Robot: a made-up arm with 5 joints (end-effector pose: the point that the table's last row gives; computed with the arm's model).
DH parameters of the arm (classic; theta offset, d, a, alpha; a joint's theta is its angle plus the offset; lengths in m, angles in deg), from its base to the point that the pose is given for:
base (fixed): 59.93 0 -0.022 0
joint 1: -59.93 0.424 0.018 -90
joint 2: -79.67 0 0.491 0
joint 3: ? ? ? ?
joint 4: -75.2 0.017 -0.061 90
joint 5: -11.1 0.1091 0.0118 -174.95
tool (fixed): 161.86 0.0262 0 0
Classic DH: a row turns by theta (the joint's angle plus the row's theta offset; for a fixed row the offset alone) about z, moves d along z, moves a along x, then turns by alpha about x.
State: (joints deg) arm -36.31 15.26 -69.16 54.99 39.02
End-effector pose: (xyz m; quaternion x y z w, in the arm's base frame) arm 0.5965 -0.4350 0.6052 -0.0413 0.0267 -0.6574 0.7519
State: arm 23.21 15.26 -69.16 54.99 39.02
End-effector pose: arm 0.6557 0.2936 0.6052 -0.0492 0.0027 -0.1975 0.9791
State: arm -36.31 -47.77 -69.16 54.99 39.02
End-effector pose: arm 0.1503 -0.1071 1.1460 0.0089 -0.4974 -0.5861 0.6395
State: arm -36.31 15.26 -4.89 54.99 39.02
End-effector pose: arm 0.1759 -0.1259 0.2975 -0.0800 0.5520 -0.5306 0.6383
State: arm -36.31 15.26 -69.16 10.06 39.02
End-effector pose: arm 0.6326 -0.4615 0.6650 -0.0059 -0.3556 -0.6263 0.6937
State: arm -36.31 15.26 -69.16 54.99 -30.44
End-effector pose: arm 0.5876 -0.4454 0.6052 -0.0384 -0.0007 -0.1120 0.9930
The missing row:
joint 3: -25.13 0 -0.4892 0
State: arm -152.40 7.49 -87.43 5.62 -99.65
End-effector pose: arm -0.6757 -0.3723 0.9701 -0.5433 0.3314 -0.3762 0.6734
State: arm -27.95 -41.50 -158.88 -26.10 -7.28
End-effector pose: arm -0.5444 0.2815 1.2655 0.2062 0.8890 -0.0602 0.4043
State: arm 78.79 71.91 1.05 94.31 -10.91
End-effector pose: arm -0.0211 0.0060 0.3023 -0.6064 0.7839 0.1145 0.0687
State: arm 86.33 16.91 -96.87 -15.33 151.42
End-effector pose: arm 0.0179 0.7871 0.9800 0.5951 0.4047 -0.3882 0.5756
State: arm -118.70 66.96 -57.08 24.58 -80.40
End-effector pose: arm -0.2661 -0.4957 -0.0572 0.2523 -0.0278 -0.3731 0.8924
